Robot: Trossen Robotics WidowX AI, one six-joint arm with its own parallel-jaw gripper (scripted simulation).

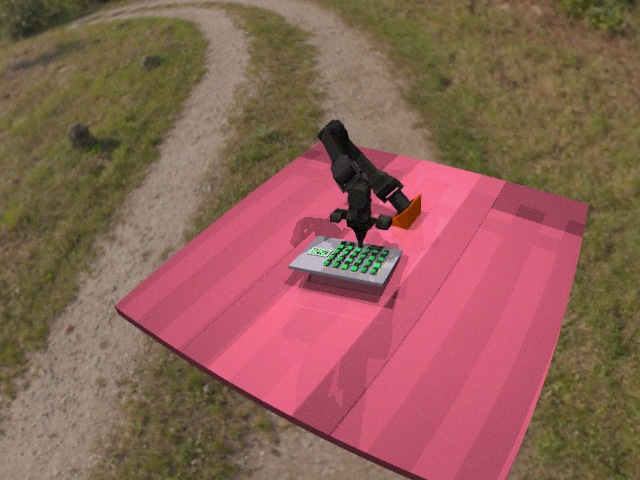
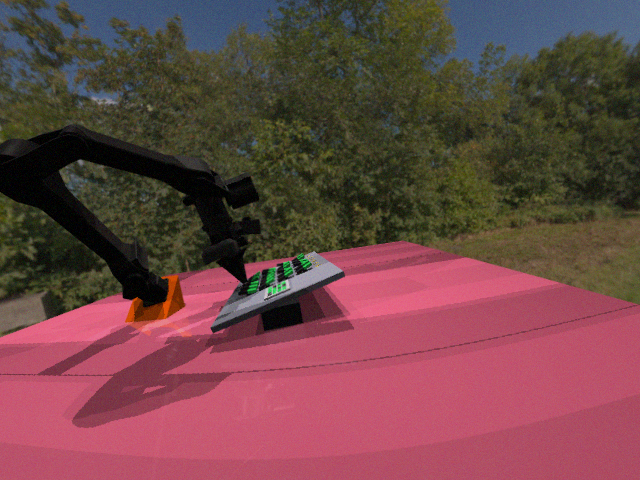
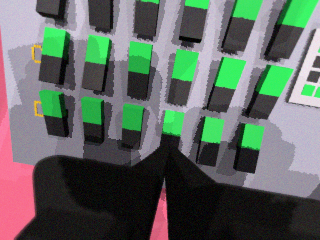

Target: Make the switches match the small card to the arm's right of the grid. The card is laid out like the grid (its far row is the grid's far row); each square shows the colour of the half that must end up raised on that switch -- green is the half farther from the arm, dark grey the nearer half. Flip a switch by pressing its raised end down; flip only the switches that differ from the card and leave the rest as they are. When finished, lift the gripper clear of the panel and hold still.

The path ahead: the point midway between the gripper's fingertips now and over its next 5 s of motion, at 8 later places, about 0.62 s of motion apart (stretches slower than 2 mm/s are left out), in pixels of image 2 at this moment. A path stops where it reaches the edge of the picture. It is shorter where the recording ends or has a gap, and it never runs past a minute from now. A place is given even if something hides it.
The gripper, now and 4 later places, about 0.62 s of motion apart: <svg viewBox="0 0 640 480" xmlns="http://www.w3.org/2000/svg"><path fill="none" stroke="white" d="M245 282L245 283L246 284L239 269L263 243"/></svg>
